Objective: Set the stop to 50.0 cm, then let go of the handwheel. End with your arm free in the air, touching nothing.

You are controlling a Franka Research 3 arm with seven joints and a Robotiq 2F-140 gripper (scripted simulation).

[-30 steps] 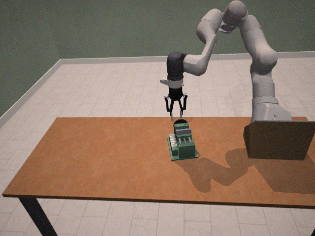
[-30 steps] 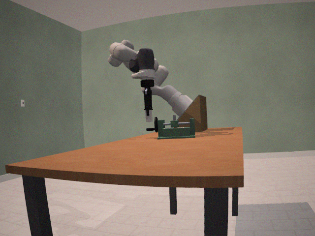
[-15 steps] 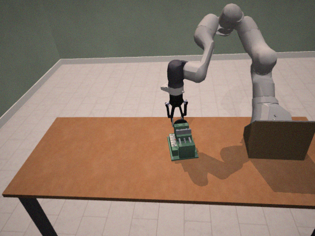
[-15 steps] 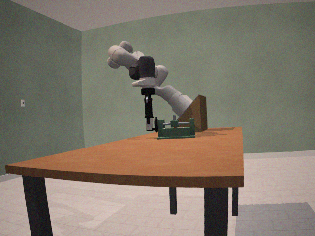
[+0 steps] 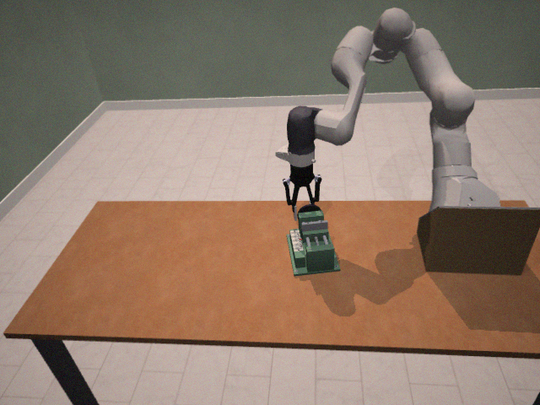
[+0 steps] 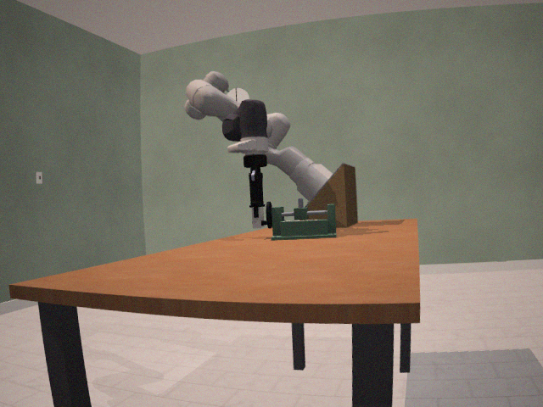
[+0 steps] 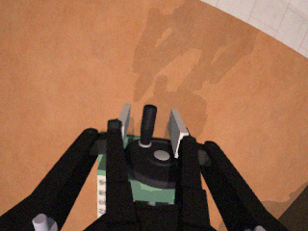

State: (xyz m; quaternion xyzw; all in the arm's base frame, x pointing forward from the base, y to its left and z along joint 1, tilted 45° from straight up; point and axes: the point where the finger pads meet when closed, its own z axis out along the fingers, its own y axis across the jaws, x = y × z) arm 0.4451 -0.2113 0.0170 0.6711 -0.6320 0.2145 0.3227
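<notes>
My gripper is now 2 cm to the right of the black handwheel and 1 cm above it. The rest, counted from my hand: sliding stop block: 2 cm behind, 14 cm to the left, 2 cm above.
</notes>
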